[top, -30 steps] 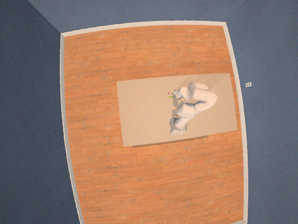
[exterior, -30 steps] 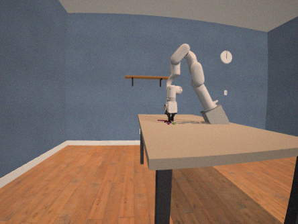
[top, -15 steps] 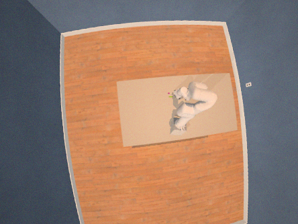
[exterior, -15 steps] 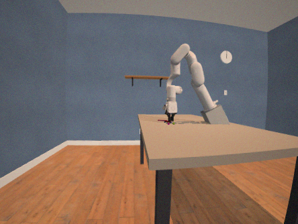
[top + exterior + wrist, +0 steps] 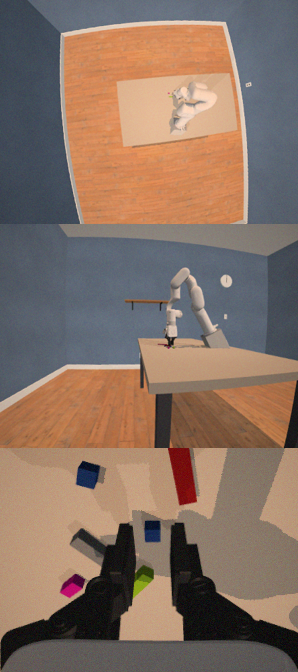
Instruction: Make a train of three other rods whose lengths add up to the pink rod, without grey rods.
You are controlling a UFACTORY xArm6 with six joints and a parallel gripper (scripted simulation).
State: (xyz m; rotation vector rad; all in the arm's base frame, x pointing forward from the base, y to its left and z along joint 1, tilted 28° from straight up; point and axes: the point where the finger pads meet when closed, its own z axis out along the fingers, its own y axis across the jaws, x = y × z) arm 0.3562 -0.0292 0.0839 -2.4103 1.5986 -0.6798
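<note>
My hand is 3 cm short of the grey rod, 3 cm to the right of it and 3 cm above it. Round my hand: red rod: 1 cm ahead, 6 cm to the right, 3 cm below; then lime rod: 6 cm to the left, 3 cm below; then magenta rod: 4 cm ahead, 8 cm to the left, 3 cm below.
</note>
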